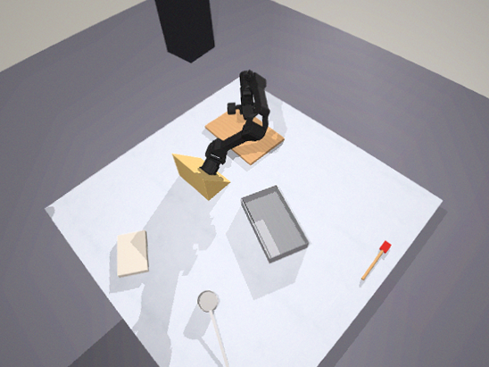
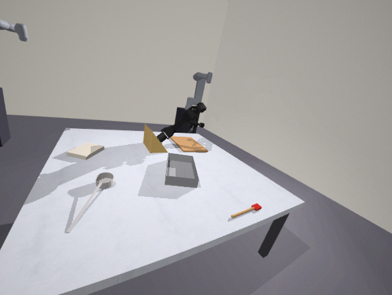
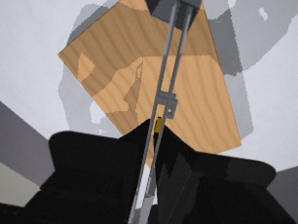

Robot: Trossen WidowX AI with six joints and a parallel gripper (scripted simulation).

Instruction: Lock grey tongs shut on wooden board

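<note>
My gripper tip is now 120 mm above the wooden board, 40 mm past it and 10 mm to the right of it. The rest, counted from my gripper tip: cream block 800 mm to the right, 120 mm below, 30 mm ahead; then grey roasting tin 400 mm ahead, 330 mm to the right, 100 mm below.
</note>
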